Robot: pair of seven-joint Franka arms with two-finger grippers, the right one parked.
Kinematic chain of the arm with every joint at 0, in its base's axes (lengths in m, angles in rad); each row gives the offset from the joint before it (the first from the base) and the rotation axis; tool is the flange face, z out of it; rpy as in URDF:
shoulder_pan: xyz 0 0 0.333 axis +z
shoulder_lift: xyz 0 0 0 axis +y
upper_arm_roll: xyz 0 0 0.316 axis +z
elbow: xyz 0.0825 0 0 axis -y
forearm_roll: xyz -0.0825 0 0.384 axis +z
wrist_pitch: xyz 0 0 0 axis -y
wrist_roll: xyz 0.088 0 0 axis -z
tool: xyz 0 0 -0.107 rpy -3.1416 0 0
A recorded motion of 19 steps. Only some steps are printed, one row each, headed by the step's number.
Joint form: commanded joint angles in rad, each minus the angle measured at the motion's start. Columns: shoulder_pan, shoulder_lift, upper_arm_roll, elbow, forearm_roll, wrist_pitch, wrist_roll.
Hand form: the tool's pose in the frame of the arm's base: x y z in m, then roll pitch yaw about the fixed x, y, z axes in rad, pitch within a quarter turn. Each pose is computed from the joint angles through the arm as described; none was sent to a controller.
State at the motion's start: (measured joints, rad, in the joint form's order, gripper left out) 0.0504 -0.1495 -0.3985 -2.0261 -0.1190 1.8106 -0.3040
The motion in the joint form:
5: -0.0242 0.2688 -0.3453 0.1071 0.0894 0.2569 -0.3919
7: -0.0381 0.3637 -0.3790 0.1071 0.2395 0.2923 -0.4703
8: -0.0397 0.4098 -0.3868 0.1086 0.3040 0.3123 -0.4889
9: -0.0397 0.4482 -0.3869 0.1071 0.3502 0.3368 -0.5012
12: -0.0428 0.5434 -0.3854 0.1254 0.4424 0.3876 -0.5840
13: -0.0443 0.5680 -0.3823 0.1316 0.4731 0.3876 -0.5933
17: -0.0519 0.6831 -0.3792 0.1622 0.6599 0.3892 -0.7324
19: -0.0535 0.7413 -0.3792 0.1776 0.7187 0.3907 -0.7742
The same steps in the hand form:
5: 0.4490 -0.3785 0.4513 3.0211 0.0235 -0.0038
7: 0.4481 -0.3958 0.4144 3.0853 0.0052 -0.0366
8: 0.4518 -0.3994 0.3970 3.1048 -0.0038 -0.0578
9: 0.4568 -0.3999 0.3813 3.1126 -0.0099 -0.0691
12: 0.4700 -0.4042 0.3500 3.1079 -0.0180 -0.0328
13: 0.4735 -0.4034 0.3406 3.1200 -0.0175 -0.0378
17: 0.4847 -0.4046 0.2981 -3.0995 -0.0501 -0.0043
19: 0.4883 -0.4055 0.2761 -3.0867 -0.0453 0.0054

